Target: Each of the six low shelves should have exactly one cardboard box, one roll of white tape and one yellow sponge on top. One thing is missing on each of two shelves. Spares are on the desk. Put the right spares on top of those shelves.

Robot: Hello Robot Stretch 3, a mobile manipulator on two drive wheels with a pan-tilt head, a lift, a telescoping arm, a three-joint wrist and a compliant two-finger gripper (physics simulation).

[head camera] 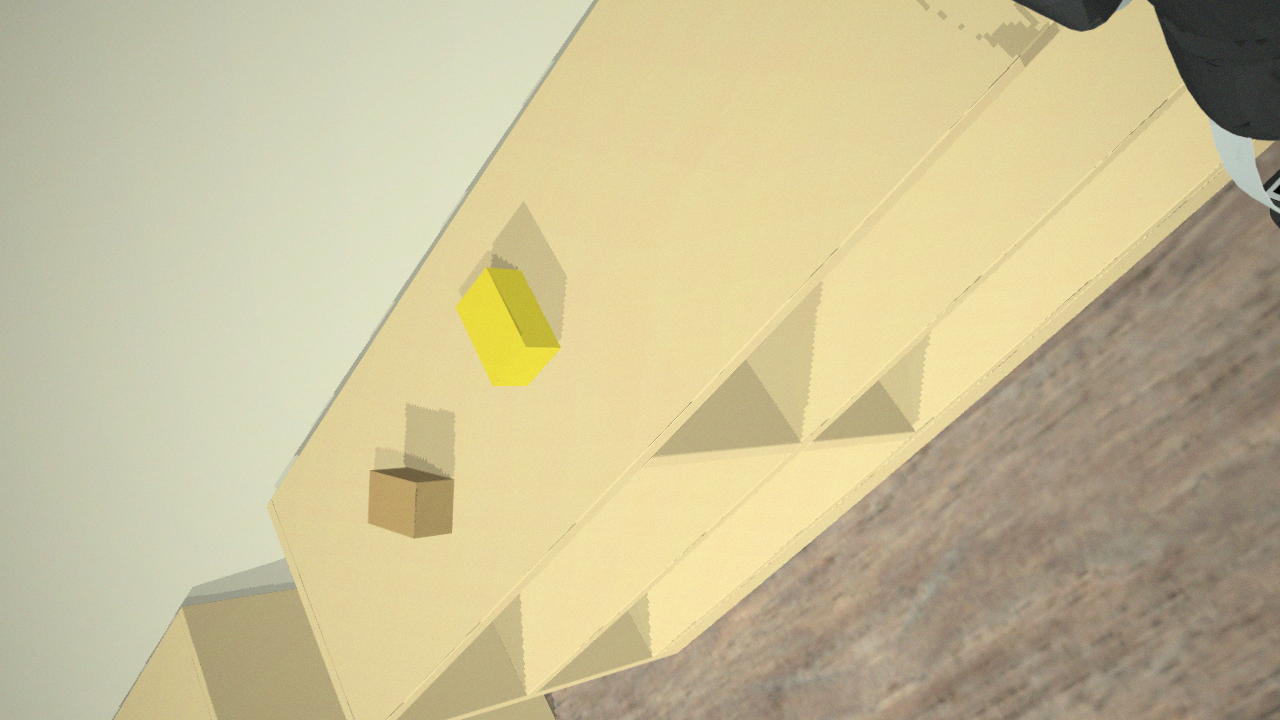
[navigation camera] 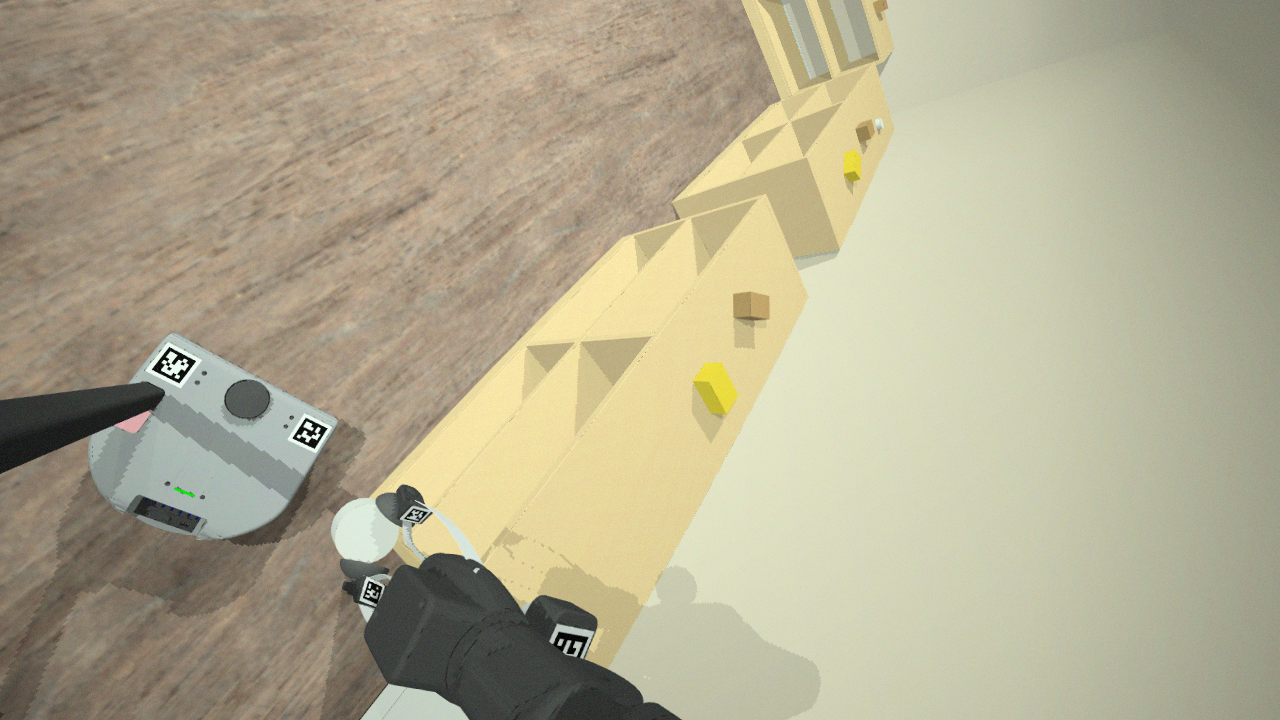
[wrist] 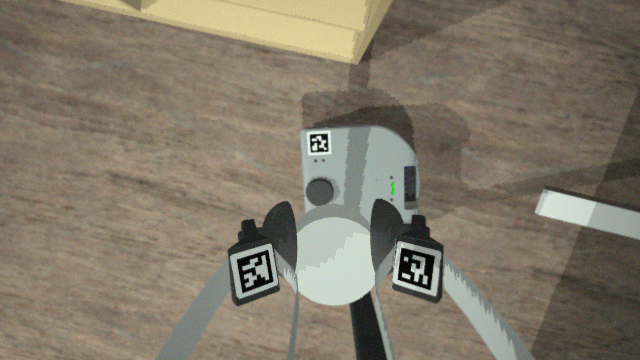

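Note:
My gripper (navigation camera: 382,540) (wrist: 332,225) is shut on a roll of white tape (navigation camera: 361,530) (wrist: 335,275), held high in front of the near end of a low shelf (head camera: 680,179) (navigation camera: 626,474) (wrist: 250,30). On that shelf's top lie a yellow sponge (head camera: 503,335) (navigation camera: 713,386) and a brown cardboard box (head camera: 402,505) (navigation camera: 750,305), apart, towards its far end. No tape shows on it. A second shelf (navigation camera: 827,210) beyond bears a sponge (navigation camera: 852,166), a box (navigation camera: 864,131) and white tape (navigation camera: 878,124). The desk with the spares cannot be made out.
My base (navigation camera: 214,465) (wrist: 367,150) stands on the wooden floor in front of the near shelf. A wall (head camera: 179,223) (navigation camera: 984,358) runs behind the shelves. A third shelf unit stands at the top of the navigation view. A white bar (wrist: 570,205) shows at the right.

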